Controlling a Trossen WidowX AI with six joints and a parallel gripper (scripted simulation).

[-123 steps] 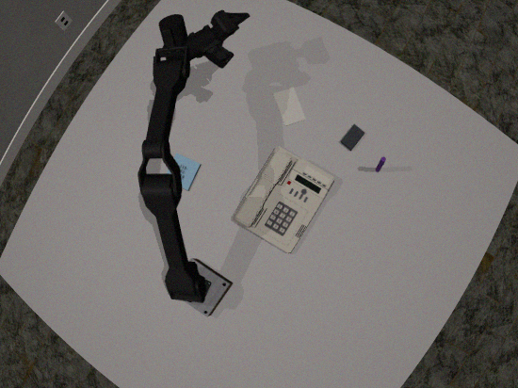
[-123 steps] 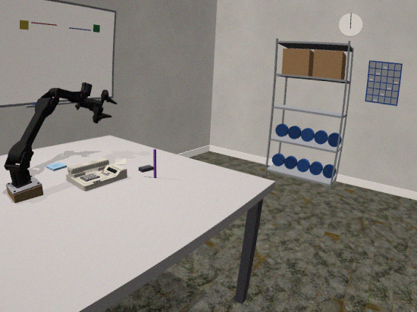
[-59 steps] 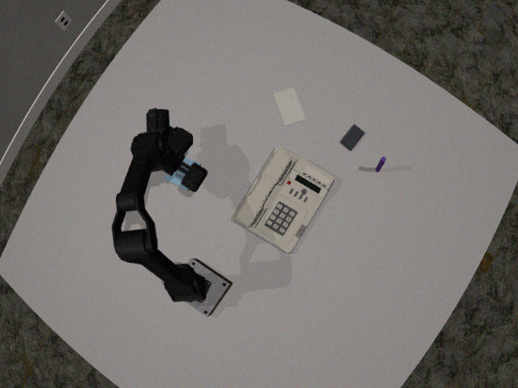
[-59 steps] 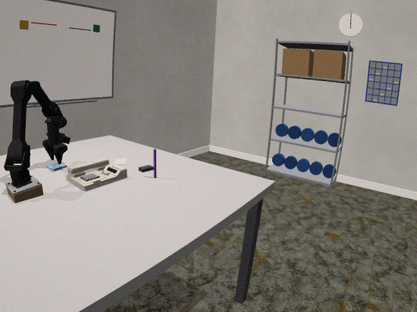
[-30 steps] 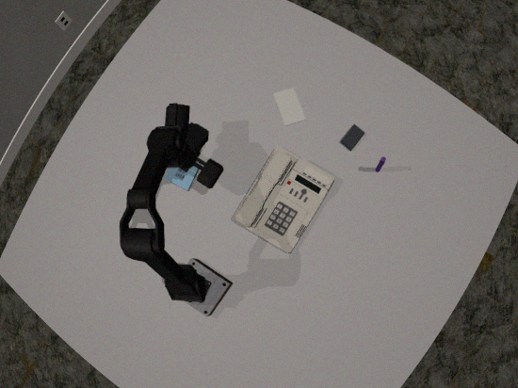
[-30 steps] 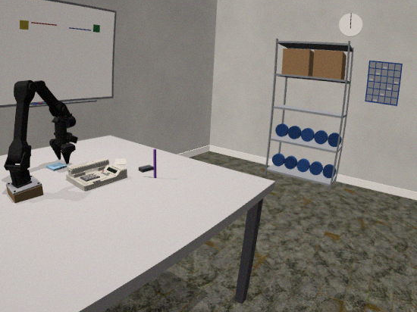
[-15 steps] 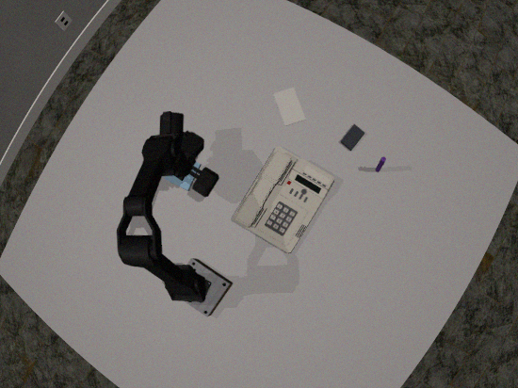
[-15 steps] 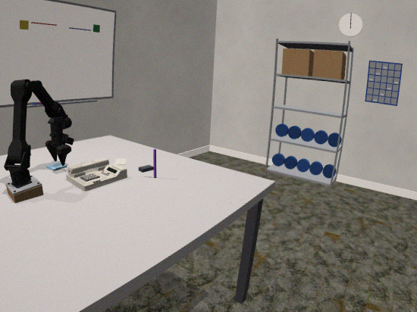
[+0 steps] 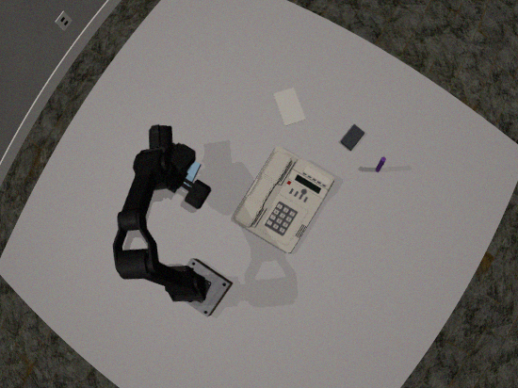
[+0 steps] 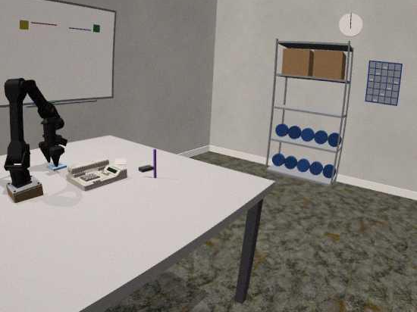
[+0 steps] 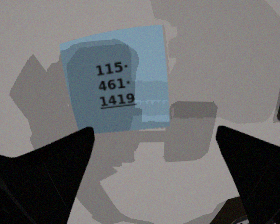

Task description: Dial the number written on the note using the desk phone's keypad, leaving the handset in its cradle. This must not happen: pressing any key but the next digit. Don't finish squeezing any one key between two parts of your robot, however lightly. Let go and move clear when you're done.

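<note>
Now: the beige desk phone 8 cm ahead of my hand, 25 cm to the right of it and 4 cm below it. Round my hand: purple stick: 25 cm ahead, 44 cm to the right; handset: 8 cm ahead, 20 cm to the right, 2 cm below; white card: 31 cm ahead, 16 cm to the right, 6 cm below.
</note>
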